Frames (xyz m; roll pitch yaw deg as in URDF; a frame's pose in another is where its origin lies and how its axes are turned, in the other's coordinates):
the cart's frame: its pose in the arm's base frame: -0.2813 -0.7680 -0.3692 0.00 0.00 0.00
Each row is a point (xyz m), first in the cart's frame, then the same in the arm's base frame.
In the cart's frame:
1: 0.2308 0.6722 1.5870
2: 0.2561 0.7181 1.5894
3: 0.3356 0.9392 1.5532
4: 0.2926 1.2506 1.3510
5: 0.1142 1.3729 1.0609
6: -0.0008 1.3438 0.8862
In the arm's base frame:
1: -0.0505 -0.0958 1.2178
2: -0.0252 -0.0499 1.2202
3: 0.0543 0.1712 1.1840
4: 0.0113 0.4826 0.9818
5: -0.1671 0.6049 0.6917
6: -0.2821 0.5758 0.5170

